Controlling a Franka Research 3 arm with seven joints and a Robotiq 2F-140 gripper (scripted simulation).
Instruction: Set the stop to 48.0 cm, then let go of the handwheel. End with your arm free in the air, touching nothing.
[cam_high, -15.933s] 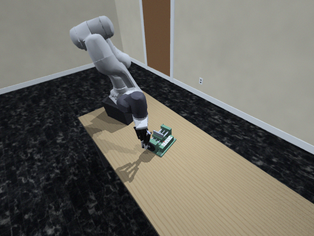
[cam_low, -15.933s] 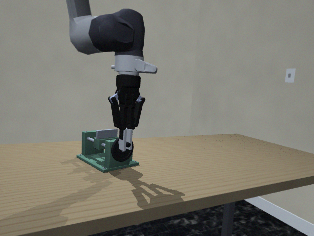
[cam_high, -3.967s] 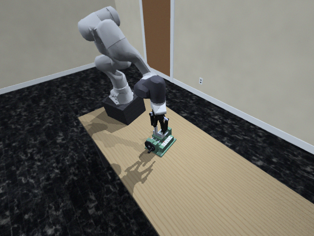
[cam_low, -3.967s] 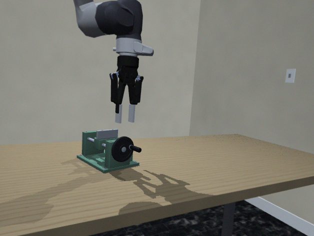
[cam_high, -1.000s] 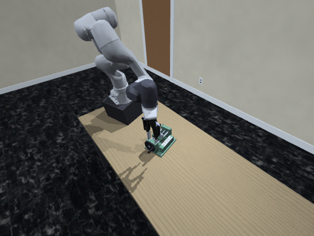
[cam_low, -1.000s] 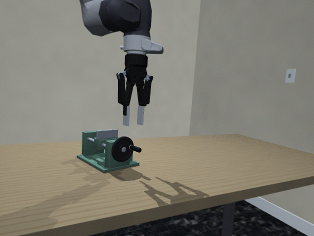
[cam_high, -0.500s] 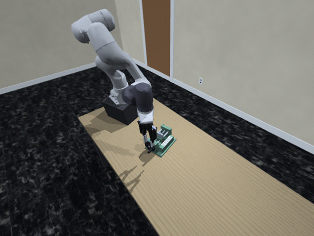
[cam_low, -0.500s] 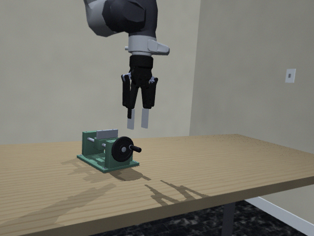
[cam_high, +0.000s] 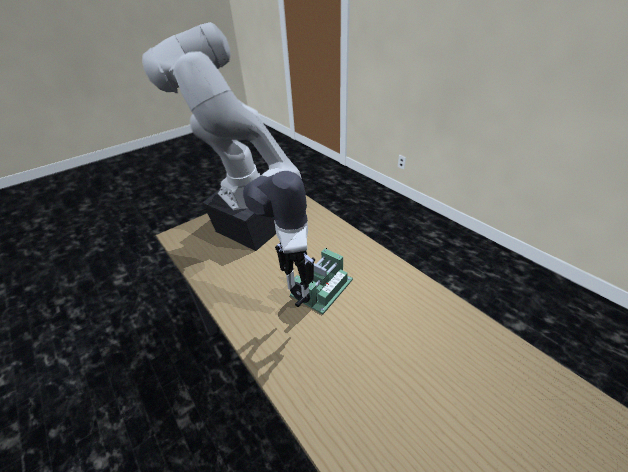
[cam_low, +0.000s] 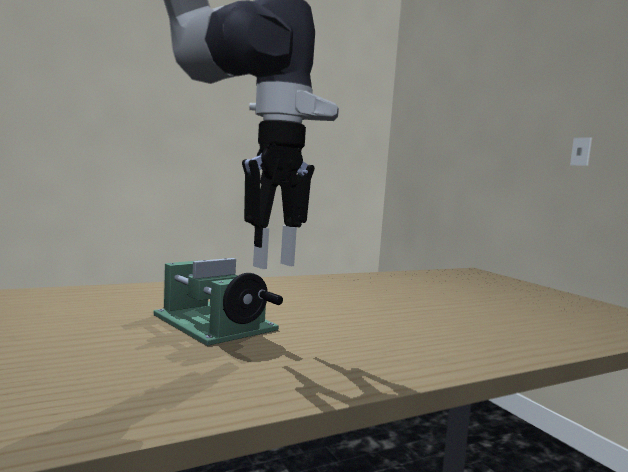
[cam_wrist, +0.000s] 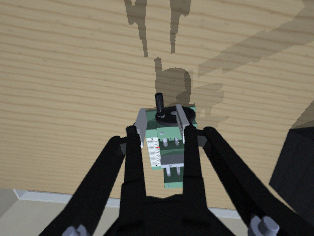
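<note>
Now: the black handwheel 9 cm below my hand, 2 cm to the left of it and 1 cm behind it. Round my hand: stop block 13 cm to the left, 7 cm below, 3 cm behind.
</note>
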